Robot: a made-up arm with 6 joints.
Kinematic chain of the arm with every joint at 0, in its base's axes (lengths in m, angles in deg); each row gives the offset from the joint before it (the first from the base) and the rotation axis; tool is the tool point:
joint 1: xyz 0 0 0.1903 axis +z
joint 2: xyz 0 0.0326 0 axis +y
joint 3: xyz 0 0 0.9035 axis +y
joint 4: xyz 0 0 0.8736 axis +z
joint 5: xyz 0 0 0 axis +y
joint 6: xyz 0 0 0.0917 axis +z
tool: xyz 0 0 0
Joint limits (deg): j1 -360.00..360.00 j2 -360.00..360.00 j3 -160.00..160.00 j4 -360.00..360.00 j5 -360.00..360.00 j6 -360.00..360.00
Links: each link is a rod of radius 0.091 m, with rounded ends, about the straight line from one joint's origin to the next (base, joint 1, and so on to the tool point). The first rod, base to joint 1, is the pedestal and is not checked.
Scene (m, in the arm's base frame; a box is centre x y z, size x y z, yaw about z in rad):
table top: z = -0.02
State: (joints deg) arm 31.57 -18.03 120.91 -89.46 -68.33 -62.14
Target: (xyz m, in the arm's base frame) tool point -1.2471 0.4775 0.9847
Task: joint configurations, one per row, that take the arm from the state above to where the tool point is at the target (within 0.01 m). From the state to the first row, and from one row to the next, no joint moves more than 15 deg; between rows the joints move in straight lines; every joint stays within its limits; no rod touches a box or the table.
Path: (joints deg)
1: 22.08 -32.50 109.30 -88.44 -68.39 -62.14
2: 12.58 -46.97 97.69 -87.42 -68.45 -62.14
3: 3.09 -61.44 86.07 -86.40 -68.51 -62.14
4: -6.41 -75.91 74.46 -85.38 -68.57 -62.14
5: -15.90 -90.38 62.85 -84.36 -68.62 -62.14

